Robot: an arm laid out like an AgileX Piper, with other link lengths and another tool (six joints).
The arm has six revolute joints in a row. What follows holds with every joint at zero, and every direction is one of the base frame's.
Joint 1 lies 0.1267 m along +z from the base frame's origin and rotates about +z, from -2.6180 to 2.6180 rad.
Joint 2 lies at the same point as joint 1 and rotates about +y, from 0.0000 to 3.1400 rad.
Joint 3 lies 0.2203 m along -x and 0.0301 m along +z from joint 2 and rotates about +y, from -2.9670 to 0.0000 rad.
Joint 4 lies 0.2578 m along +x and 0.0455 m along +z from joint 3 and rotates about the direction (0.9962, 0, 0.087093), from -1.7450 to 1.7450 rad.
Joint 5 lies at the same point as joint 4 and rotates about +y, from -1.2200 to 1.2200 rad.
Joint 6 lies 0.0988 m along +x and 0.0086 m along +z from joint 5 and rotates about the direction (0.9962, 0, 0.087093), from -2.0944 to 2.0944 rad.
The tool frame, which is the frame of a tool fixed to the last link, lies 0.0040 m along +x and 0.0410 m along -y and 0.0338 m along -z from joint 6; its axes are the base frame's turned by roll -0.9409, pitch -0.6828 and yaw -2.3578 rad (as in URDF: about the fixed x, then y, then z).
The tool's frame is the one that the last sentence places.
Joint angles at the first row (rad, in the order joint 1, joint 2, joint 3, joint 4, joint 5, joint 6):
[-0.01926, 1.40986, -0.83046, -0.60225, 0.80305, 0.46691]
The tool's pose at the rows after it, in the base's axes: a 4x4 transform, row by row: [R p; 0 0 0 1], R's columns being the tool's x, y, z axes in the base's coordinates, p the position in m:
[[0.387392 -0.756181 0.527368 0.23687], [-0.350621 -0.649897 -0.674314 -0.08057], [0.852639 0.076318 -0.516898 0.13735], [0 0 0 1]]
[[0.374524 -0.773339 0.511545 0.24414], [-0.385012 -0.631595 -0.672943 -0.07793], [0.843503 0.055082 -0.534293 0.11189], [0 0 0 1]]
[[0.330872 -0.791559 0.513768 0.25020], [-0.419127 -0.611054 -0.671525 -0.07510], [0.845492 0.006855 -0.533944 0.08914], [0 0 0 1]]
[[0.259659 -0.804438 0.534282 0.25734], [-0.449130 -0.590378 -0.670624 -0.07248], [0.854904 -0.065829 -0.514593 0.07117], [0 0 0 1]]
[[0.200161 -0.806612 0.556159 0.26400], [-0.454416 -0.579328 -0.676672 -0.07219], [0.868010 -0.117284 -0.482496 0.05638], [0 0 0 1]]
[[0.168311 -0.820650 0.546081 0.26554], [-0.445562 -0.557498 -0.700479 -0.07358], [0.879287 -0.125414 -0.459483 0.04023], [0 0 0 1]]
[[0.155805 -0.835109 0.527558 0.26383], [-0.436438 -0.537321 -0.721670 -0.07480], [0.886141 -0.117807 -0.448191 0.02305], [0 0 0 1]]
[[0.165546 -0.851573 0.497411 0.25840], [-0.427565 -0.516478 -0.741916 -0.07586], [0.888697 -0.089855 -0.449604 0.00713], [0 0 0 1]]
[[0.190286 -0.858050 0.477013 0.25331], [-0.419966 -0.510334 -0.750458 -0.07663], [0.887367 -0.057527 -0.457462 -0.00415], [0 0 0 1]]
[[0.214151 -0.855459 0.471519 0.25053], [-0.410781 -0.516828 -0.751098 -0.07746], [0.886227 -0.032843 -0.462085 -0.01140], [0 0 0 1]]
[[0.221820 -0.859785 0.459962 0.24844], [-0.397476 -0.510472 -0.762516 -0.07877], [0.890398 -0.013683 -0.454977 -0.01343], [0 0 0 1]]
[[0.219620 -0.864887 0.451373 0.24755], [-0.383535 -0.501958 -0.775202 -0.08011], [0.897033 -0.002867 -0.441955 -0.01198], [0 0 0 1]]
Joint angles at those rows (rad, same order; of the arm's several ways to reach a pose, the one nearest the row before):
[-0.01926, 1.53377, -0.85168, -0.62608, 0.77248, 0.55254]
[-0.01925, 1.63073, -0.85836, -0.65233, 0.69982, 0.64035]
[-0.01924, 1.70745, -0.85834, -0.70675, 0.61094, 0.75985]
[-0.01926, 1.76512, -0.85837, -0.80602, 0.51586, 0.92127]
[-0.01924, 1.81952, -0.86039, -0.97085, 0.44819, 1.12121]
[-0.01928, 1.88574, -0.86425, -1.14513, 0.43353, 1.32830]
[-0.01926, 1.95435, -0.86619, -1.28969, 0.43598, 1.50228]
[-0.01924, 2.01800, -0.86619, -1.36984, 0.45238, 1.60761]
[-0.01927, 2.06420, -0.86618, -1.40207, 0.46273, 1.64588]
[-0.01925, 2.09561, -0.86730, -1.42761, 0.46684, 1.66287]
[-0.01926, 2.10918, -0.86842, -1.43367, 0.48543, 1.66983]
[-0.01924, 2.10891, -0.86843, -1.43362, 0.50613, 1.67188]

